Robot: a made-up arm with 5 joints.
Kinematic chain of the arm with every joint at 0, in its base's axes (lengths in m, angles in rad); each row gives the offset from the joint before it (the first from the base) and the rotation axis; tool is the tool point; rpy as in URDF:
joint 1: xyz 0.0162 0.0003 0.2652 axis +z
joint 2: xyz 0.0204 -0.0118 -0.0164 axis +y
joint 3: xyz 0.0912 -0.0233 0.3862 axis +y
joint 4: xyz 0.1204 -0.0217 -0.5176 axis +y
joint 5: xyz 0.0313 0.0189 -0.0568 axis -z
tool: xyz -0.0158 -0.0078 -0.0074 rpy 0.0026 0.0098 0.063
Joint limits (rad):
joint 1: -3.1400..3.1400
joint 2: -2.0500..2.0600
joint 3: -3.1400..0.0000
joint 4: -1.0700..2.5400
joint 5: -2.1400..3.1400
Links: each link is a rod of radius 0.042 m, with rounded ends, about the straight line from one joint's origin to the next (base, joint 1, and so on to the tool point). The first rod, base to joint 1, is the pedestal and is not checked.
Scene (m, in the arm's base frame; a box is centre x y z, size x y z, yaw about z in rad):
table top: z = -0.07
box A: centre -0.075 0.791 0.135 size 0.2 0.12 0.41 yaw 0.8
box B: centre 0.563 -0.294 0 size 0.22 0.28 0.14 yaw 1.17
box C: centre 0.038 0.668 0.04 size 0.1 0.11 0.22 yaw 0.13
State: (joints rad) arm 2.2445 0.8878 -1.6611 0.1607 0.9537
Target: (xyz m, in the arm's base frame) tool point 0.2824 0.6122 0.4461
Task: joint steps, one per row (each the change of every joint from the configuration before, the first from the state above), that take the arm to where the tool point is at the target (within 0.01 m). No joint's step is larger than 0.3 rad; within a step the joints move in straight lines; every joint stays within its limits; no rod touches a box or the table.
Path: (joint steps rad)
1: -0.0867 -0.2267 0.1187 0.0354 0.0627
2: -0.0866 -0.2267 0.1187 0.0353 0.0627
3: -0.0867 -0.2267 0.1187 0.0354 0.0626
4: -0.0866 -0.2268 0.1186 0.0353 0.0627
5: -0.2307 -0.0011 0.0540 -0.0034 -0.0978
6: -0.2308 -0.0010 0.0539 -0.0034 -0.0979
7: -0.2307 -0.0011 0.0539 -0.0034 -0.0979

